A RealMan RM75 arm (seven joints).
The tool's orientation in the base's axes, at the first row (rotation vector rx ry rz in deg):
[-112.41, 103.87, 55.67]
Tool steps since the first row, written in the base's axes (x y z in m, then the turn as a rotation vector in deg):
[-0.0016, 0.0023, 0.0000, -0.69, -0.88, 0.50]
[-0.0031, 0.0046, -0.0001, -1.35, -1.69, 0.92]
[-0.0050, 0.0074, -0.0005, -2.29, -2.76, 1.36]
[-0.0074, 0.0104, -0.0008, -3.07, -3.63, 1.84]
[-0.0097, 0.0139, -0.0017, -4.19, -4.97, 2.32]
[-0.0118, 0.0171, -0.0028, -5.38, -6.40, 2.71]
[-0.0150, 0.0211, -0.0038, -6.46, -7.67, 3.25]
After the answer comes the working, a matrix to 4 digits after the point.
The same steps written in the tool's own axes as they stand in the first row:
[-0.0017, 0.0012, 0.0019, 0.36, 0.92, -0.73]
[-0.0034, 0.0022, 0.0038, 0.72, 1.77, -1.36]
[-0.0052, 0.0035, 0.0064, 1.27, 2.95, -2.10]
[-0.0072, 0.0053, 0.0092, 1.64, 3.94, -2.78]
[-0.0092, 0.0067, 0.0126, 2.37, 5.34, -3.67]
[-0.0109, 0.0080, 0.0160, 3.23, 6.80, -4.53]
[-0.0132, 0.0102, 0.0202, 3.87, 8.16, -5.43]

The tool's axes in the first row as the columns of a matrix, in the base's axes (rounded; the answer above uses it unrounded):
[-0.0240, -0.9616, -0.2735]
[-0.7601, -0.1601, 0.6297]
[-0.6493, 0.2229, -0.7271]

